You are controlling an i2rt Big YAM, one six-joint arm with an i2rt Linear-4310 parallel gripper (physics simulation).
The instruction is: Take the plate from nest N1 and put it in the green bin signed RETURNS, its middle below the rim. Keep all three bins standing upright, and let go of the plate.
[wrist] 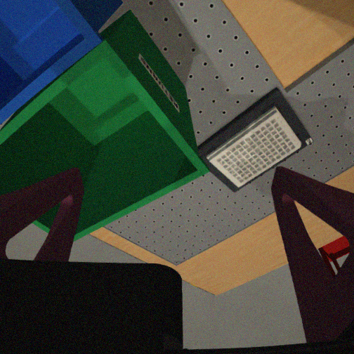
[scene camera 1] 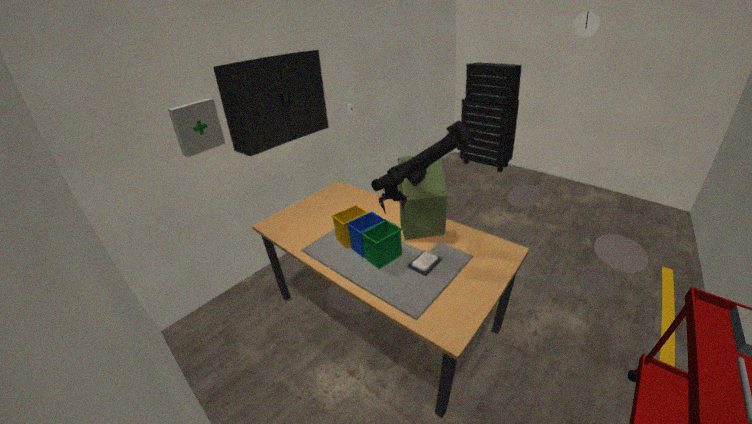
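Seen in the pictures: gripper, fingertip midpoint: [scene camera 1: 394,211]; arm's base, link origin: [scene camera 1: 413,174].
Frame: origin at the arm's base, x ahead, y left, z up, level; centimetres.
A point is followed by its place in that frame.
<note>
A white plate [scene camera 1: 425,260] {z -35.5, x 14.9, y 30.4 cm} [wrist: 254,149] with a grid of wells sits flat in a dark nest [wrist: 240,123] on the grey perforated mat [scene camera 1: 400,294] {z -38.0, x 38.8, y 41.1 cm} [wrist: 160,220]. No nest label is readable. The green bin [scene camera 1: 381,250] {z -26.6, x 34.9, y 18.6 cm} [wrist: 140,205] stands upright beside the nest, and no plate shows inside it. Its sign is unreadable. My gripper [scene camera 1: 393,206] {z -12.3, x 20.5, y 9.9 cm} [wrist: 177,177] is open and empty, high above the mat. In the wrist view the left finger overlaps the green bin, and the right finger lies just below the plate's right part.
The blue bin [scene camera 1: 357,239] {z -27.0, x 40.3, y 1.9 cm} [wrist: 50,30] stands upright beside the green bin, and the yellow bin [scene camera 1: 342,231] {z -26.5, x 44.0, y -9.6 cm} stands upright beyond it. A tall olive-green block [scene camera 1: 425,217] {z -24.6, x -1.3, y 9.9 cm} stands behind the mat on the wooden table [scene camera 1: 473,310] {z -39.3, x 16.6, y 69.0 cm} [wrist: 240,252]. A red cart [scene camera 1: 694,368] stands at the right.
</note>
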